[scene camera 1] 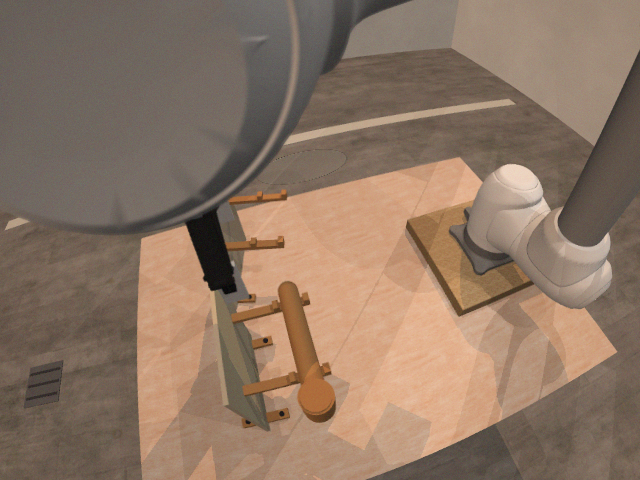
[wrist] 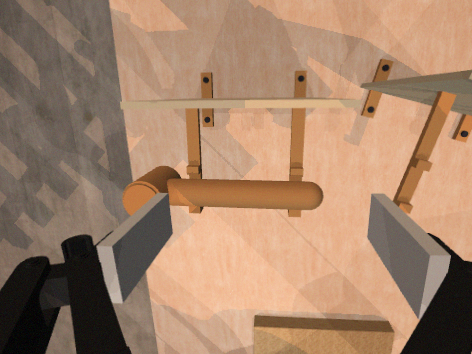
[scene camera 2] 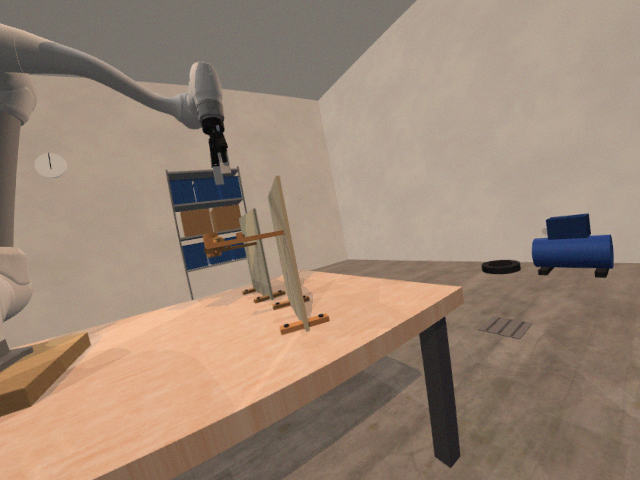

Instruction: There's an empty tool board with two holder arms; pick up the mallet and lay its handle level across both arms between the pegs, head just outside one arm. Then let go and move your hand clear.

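Seen in the pictures: gripper, between the fingertips: (scene camera 1: pixel 230 256) (wrist: pixel 265 214) (scene camera 2: pixel 223 179); arm's base, origin of its link: (scene camera 1: pixel 486 243).
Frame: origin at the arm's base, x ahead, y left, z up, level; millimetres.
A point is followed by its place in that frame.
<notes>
The wooden mallet (scene camera 1: pixel 300 338) {x 590, y 200, z 200 mm} (wrist: pixel 245 194) {x 597, y 174, z 200 mm} lies across both arms of the occupied board (scene camera 1: pixel 232 356) {x 716, y 202, z 198 mm} (wrist: pixel 270 103) {x 721, y 143, z 270 mm}, between their pegs, its head outside one arm. In the scene camera 2 view it is largely hidden behind wooden arms. The empty tool board (scene camera 2: pixel 286 258) {x 707, y -194, z 109 mm} (wrist: pixel 425 87) {x 740, y -52, z 171 mm} stands beside it, with one bare holder arm (scene camera 1: pixel 258 244) {x 633, y -54, z 176 mm} (scene camera 2: pixel 263 236) {x 653, y -226, z 170 mm} (wrist: pixel 430 132) {x 684, y -65, z 176 mm} in clear view; another bare arm (scene camera 1: pixel 258 197) {x 612, y -198, z 184 mm} shows in scene camera 1. My gripper (scene camera 2: pixel 222 174) {x 654, y 144, z 398 mm} (wrist: pixel 265 214) {x 654, y 144, z 398 mm} is wide open and empty, pointing down above the mallet. In the scene camera 1 view the robot's arm partly hides it.
Both boards stand on the wooden table (scene camera 1: pixel 361 222) {x 320, y -229, z -44 mm} (scene camera 2: pixel 170 372) {x 426, y -226, z -44 mm} (wrist: pixel 240 280) {x 281, y 204, z -44 mm}, on dark-bolted feet. The robot's base block (scene camera 1: pixel 439 258) {x 165, y -1, z -4 mm} (scene camera 2: pixel 41 372) {x 189, y -107, z -7 mm} (wrist: pixel 320 337) {x 163, y 3, z -4 mm} sits on the table opposite the boards. Both uprights rise beneath the gripper's level, close to the mallet.
</notes>
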